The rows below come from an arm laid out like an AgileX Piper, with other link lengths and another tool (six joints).
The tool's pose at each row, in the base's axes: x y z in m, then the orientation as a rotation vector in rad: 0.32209, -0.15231, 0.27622, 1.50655, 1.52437, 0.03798; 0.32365, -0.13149, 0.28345, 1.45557, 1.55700, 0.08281; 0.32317, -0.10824, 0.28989, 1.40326, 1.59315, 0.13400; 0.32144, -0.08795, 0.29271, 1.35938, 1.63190, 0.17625; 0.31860, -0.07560, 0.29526, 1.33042, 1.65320, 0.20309; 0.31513, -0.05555, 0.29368, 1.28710, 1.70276, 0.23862; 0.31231, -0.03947, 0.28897, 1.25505, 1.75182, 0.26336; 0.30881, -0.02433, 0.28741, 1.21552, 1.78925, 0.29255; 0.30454, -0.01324, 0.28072, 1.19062, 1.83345, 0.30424; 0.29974, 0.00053, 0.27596, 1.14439, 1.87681, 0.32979; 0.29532, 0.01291, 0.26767, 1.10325, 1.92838, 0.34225
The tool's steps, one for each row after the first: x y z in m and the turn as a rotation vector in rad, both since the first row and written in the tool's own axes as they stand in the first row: 0.01252, 0.01054, -0.01485, -0.04709, 0.03164, -0.02517; 0.02695, 0.01964, -0.03191, -0.09604, 0.07009, -0.05033; 0.04088, 0.02488, -0.04609, -0.13283, 0.10904, -0.07586; 0.04848, 0.02722, -0.05628, -0.15759, 0.13172, -0.09103; 0.06438, 0.02841, -0.06902, -0.18507, 0.17645, -0.12406; 0.07912, 0.02723, -0.07739, -0.19901, 0.21815, -0.15487; 0.09115, 0.02723, -0.08736, -0.22364, 0.25304, -0.18228; 0.10279, 0.02256, -0.09270, -0.22722, 0.28642, -0.21170; 0.11531, 0.01930, -0.10095, -0.25050, 0.32345, -0.24664; 0.12886, 0.01385, -0.10626, -0.26016, 0.36069, -0.28748
